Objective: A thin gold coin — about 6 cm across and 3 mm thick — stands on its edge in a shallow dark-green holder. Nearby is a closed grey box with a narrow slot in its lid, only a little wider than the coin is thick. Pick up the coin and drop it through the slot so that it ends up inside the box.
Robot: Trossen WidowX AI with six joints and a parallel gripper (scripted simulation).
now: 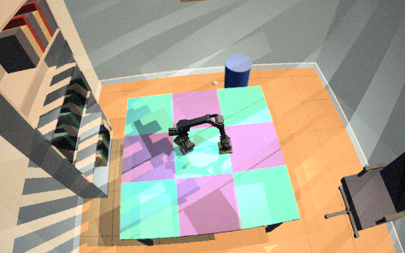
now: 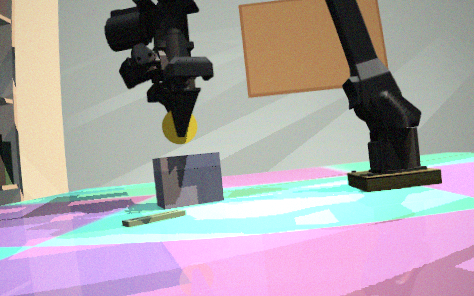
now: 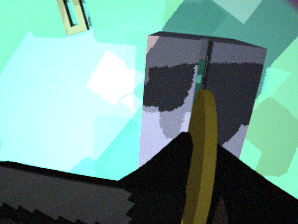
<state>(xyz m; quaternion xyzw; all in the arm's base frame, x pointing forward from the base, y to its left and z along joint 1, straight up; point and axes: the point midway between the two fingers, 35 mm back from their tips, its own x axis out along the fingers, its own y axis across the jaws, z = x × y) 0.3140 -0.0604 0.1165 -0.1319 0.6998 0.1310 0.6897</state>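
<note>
Right now the gold coin is 20 mm above my gripper tip.
</note>
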